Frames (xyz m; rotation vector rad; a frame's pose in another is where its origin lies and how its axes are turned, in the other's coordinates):
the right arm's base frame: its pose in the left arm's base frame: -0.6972 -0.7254 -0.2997 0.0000 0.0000 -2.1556
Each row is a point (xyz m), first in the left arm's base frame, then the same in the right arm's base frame.
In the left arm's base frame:
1: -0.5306 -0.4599 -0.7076
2: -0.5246 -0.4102 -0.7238
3: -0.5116 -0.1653 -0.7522
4: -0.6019 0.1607 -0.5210
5: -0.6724 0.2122 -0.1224
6: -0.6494 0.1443 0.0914
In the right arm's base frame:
1: -0.3133 -0.0077 -0.4079
2: -0.3581 -0.0301 -0.4241
3: -0.5695 -0.1544 -0.4525
4: -0.7915 -0.4097 -0.2213
5: -0.7955 -0.4969 0.1773
6: -0.7516 -0.4402 0.3911

